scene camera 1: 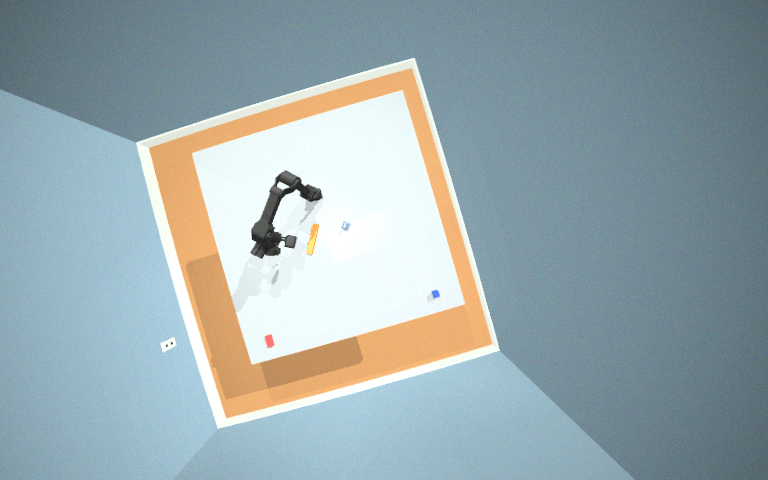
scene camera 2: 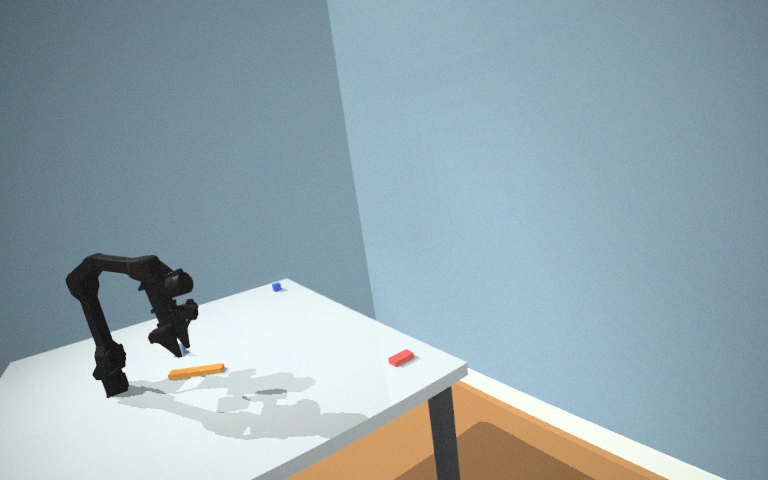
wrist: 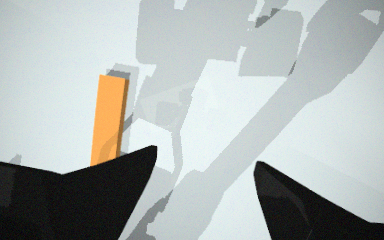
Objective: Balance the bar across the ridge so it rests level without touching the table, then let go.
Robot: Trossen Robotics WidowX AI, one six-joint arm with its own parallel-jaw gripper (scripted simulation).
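Note:
An orange bar [wrist: 111,98] is there for me to see. As for my gripper [scene camera 2: 184,352], which I also see in the wrist view as my gripper [wrist: 205,159], it is open, and it holds nothing.

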